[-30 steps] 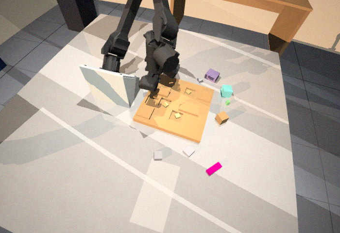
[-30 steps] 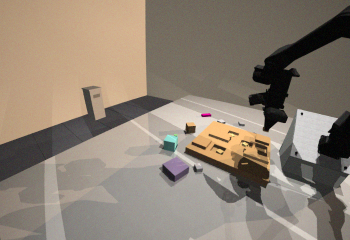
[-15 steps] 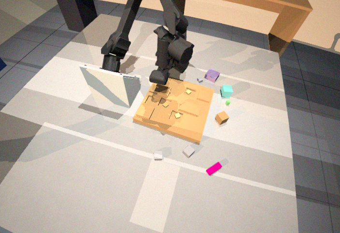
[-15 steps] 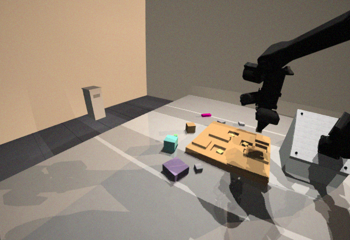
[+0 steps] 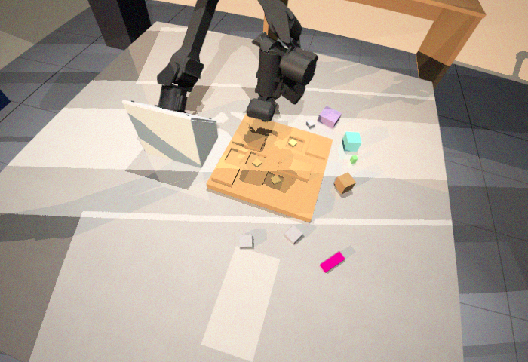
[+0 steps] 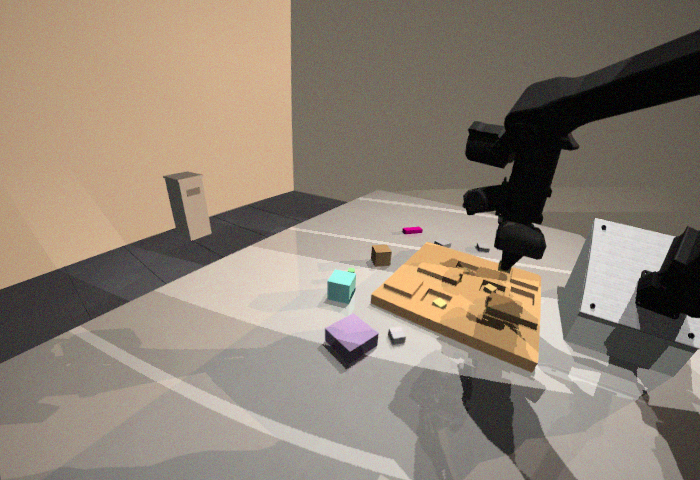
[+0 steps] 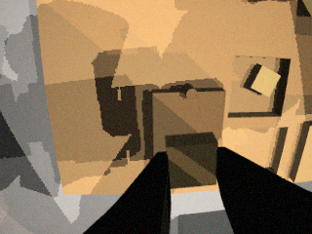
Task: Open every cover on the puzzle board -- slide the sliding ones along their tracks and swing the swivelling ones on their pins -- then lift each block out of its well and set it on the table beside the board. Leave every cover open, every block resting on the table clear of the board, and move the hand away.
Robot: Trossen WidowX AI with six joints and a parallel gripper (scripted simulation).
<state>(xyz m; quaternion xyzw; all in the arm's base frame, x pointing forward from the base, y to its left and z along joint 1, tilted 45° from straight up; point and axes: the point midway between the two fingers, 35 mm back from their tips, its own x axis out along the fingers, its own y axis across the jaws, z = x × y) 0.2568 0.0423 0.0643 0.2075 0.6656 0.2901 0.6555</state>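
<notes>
My gripper tip is 9 cm above the puzzle board, 6 cm to the left of it and 6 cm short of it. From my gripper tip the other things lie so: brown cube 27 cm ahead, 10 cm below, 6 cm to the right; then small grey cube 15 cm to the left, 12 cm ahead, 11 cm below; then purple block 20 cm to the left, 17 cm ahead, 10 cm below.
</notes>
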